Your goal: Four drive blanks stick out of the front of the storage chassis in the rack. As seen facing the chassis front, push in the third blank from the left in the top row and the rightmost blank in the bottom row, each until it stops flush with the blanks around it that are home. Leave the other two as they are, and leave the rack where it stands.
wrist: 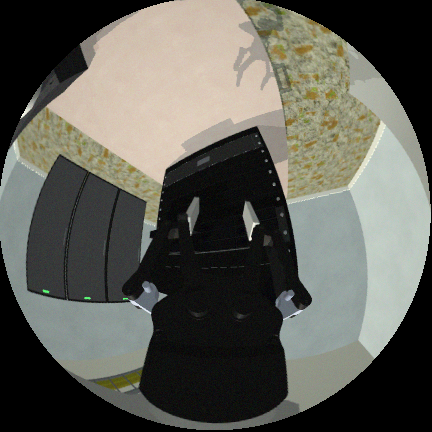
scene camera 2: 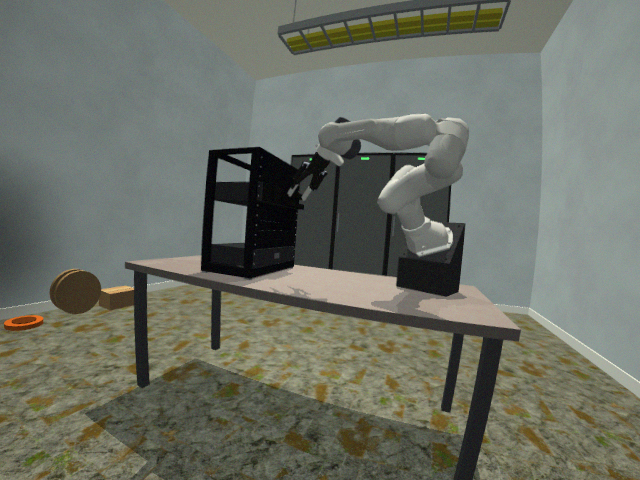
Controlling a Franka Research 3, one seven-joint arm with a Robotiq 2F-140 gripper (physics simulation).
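Observation:
The black rack (scene camera 2: 207, 217) (wrist: 281, 215) stands upright on the table. The storage chassis (scene camera 2: 232, 192) sits in its upper half; its front is very dark. A dark piece (scene camera 2: 298, 206) (wrist: 153, 234) juts out at the rack front's far edge; it seems to be a protruding blank, but its row and column cannot be told. The other blanks cannot be told apart. My gripper (scene camera 2: 298, 193) (wrist: 221, 206) is partly open and empty, its pale fingertips pointing down and toward the rack front, close to the chassis. Whether they touch it cannot be told.
A unit with a grey label (scene camera 2: 276, 255) (wrist: 203, 161) fills the rack's bottom. The table (scene camera 2: 330, 289) (wrist: 150, 75) carries the arm's black base (scene camera 2: 429, 273). Dark cabinets (scene camera 2: 361, 206) (wrist: 90, 225) stand behind. A brown disc (scene camera 2: 75, 291), a box (scene camera 2: 116, 299) and an orange ring (scene camera 2: 10, 325) are beyond the table.

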